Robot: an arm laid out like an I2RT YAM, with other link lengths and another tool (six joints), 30 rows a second.
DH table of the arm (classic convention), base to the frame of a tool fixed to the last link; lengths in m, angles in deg. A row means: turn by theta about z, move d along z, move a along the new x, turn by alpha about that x. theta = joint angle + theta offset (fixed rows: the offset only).
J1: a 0.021; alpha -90; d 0.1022; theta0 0
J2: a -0.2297; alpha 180; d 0; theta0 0
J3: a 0.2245; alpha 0; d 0; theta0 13.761
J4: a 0.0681; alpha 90; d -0.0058; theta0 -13.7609
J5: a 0; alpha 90; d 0.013; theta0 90
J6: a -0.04; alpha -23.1; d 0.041; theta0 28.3
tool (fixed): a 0; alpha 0; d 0.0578; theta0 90
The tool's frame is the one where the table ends.
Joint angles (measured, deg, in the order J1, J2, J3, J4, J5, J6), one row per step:
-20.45 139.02 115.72 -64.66 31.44 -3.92
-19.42 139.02 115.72 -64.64 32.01 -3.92
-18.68 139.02 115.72 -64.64 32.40 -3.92
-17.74 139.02 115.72 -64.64 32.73 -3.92
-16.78 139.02 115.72 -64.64 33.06 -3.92
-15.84 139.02 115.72 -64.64 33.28 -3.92
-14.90 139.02 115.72 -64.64 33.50 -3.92
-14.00 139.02 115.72 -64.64 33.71 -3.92
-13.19 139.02 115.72 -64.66 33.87 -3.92
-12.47 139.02 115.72 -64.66 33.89 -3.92
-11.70 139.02 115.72 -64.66 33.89 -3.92
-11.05 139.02 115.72 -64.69 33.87 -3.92
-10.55 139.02 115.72 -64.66 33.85 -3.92
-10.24 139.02 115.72 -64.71 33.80 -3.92
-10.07 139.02 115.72 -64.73 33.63 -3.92
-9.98 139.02 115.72 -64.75 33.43 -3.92
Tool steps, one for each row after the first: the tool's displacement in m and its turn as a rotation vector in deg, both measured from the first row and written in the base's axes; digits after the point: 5 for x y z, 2 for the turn. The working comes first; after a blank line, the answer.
Tool pose at each row, in the base's axes (x y z in m, rotation vector in deg; the steps are taken from these numbers as rounded here):
0.37781 -0.14541 0.04280 -68.74 -143.91 31.29
0.38007 -0.13960 0.04291 -67.62 -144.51 32.34
0.38161 -0.13535 0.04298 -66.81 -144.93 33.06
0.38360 -0.12964 0.04305 -65.74 -145.52 33.75
0.38554 -0.12376 0.04313 -64.65 -146.11 34.45
0.38741 -0.11781 0.04318 -63.55 -146.71 34.98
0.38919 -0.11182 0.04323 -62.45 -147.31 35.51
0.39080 -0.10606 0.04328 -61.39 -147.88 36.02
0.39213 -0.10079 0.04332 -60.42 -148.38 36.44
0.39336 -0.09589 0.04333 -59.54 -148.87 36.64
0.39462 -0.09060 0.04333 -58.58 -149.39 36.82
0.39554 -0.08606 0.04333 -57.75 -149.81 36.94
0.39637 -0.08259 0.04332 -57.14 -150.17 37.03
0.39668 -0.08033 0.04332 -56.72 -150.35 37.04
0.39691 -0.07884 0.04328 -56.45 -150.49 36.84
0.39704 -0.07785 0.04323 -56.28 -150.58 36.58

0.00226 0.00581 0.00011 -0.54 0.18 1.01
0.00380 0.01006 0.00018 -0.91 0.30 1.74
0.00579 0.01577 0.00025 -1.22 0.40 2.67
0.00773 0.02165 0.00033 -1.55 0.50 3.61
0.00960 0.02760 0.00038 -1.75 0.56 4.55
0.01138 0.03359 0.00043 -1.97 0.61 5.48
0.01299 0.03935 0.00048 -2.17 0.66 6.37
0.01432 0.04462 0.00052 -2.33 0.70 7.17
0.01555 0.04952 0.00053 -2.35 0.69 7.89
0.01681 0.05481 0.00053 -2.36 0.68 8.67
0.01773 0.05935 0.00053 -2.33 0.69 9.32
0.01856 0.06282 0.00052 -2.32 0.65 9.82
0.01887 0.06508 0.00052 -2.27 0.67 10.13
0.01910 0.06657 0.00048 -2.10 0.64 10.31
0.01923 0.06756 0.00043 -1.90 0.61 10.41

